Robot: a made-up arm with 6 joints.
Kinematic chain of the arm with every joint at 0, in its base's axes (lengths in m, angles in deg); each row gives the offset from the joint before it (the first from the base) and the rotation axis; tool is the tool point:
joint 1: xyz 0 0 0.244 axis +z
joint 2: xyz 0 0.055 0 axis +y
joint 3: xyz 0 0 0.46 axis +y
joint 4: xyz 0 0 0.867 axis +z
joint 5: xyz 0 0 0 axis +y
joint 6: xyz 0 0 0.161 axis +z
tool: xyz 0 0 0
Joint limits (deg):
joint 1: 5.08..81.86
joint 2: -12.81..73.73
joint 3: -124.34..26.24
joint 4: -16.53..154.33
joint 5: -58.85..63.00
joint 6: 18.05..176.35
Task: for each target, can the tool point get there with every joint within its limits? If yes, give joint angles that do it. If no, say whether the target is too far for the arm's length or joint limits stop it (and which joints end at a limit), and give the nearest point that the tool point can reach.
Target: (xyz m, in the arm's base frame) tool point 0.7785 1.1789 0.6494
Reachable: yes | joints 53.10 62.95 13.41 33.80 19.77 153.07
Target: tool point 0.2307 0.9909 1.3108
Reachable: yes | joints 73.35 43.15 -3.50 6.18 27.16 130.52
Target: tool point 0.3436 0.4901 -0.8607
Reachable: no: joint limits stop it (at a limit: joint 2, joint 3, joint 5) | nearest point 0.7713 1.1002 0.0689 | short by 1.191 m
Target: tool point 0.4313 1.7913 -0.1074
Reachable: no: too far | nearest point 0.3358 1.3946 0.1394 | short by 0.477 m
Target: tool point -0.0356 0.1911 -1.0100
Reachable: no: joint limits stop it (at a limit: joint 1, joint 2, joint 3, joint 5) | nearest point -0.6516 0.0129 -0.0972 | short by 1.115 m
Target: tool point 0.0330 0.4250 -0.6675
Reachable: no: joint limits stop it (at a limit: joint 1, joint 2, joint 3, joint 4, joint 5) | nearest point -0.6544 0.0594 -0.0846 | short by 0.973 m
